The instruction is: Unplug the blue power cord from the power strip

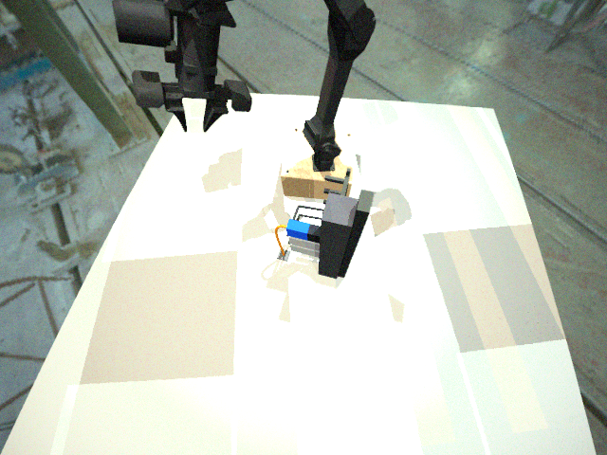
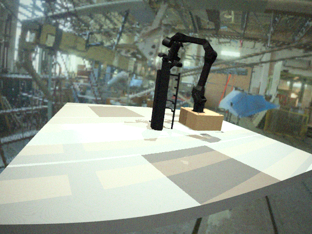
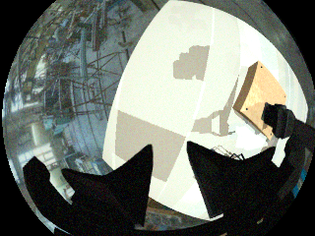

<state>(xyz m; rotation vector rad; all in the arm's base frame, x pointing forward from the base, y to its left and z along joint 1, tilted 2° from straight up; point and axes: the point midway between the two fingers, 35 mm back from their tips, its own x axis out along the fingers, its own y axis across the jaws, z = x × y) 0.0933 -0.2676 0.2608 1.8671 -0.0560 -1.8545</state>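
Now: the blue plug 170 mm ahead of my gripper tip, 210 mm to the left of it and 130 mm below it. Round my gripper tip: thin black rack (110 mm ahead, 290 mm to the left, 180 mm below); dark power strip (190 mm ahead, 280 mm to the left, 180 mm below).
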